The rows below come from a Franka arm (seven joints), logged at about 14 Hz.
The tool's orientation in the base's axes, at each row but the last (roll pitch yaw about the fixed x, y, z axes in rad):
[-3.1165, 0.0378, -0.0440]
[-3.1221, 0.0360, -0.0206]
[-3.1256, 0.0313, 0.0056]
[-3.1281, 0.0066, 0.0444]
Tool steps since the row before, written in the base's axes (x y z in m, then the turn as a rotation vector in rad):
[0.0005, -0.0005, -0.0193, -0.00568, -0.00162, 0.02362]
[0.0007, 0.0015, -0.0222, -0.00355, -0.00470, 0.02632]
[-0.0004, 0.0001, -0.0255, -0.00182, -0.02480, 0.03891]
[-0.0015, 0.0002, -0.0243, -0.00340, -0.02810, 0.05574]
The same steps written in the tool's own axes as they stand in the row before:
[0.0013, 0.0010, 0.0192, -0.00649, 0.00128, -0.02343]
[0.0015, -0.0011, 0.0222, -0.00440, 0.00426, -0.02627]
[0.0004, 0.0003, 0.0255, -0.00318, 0.02417, -0.03922]
[-0.0013, 0.0001, 0.0243, -0.00501, 0.02717, -0.05608]

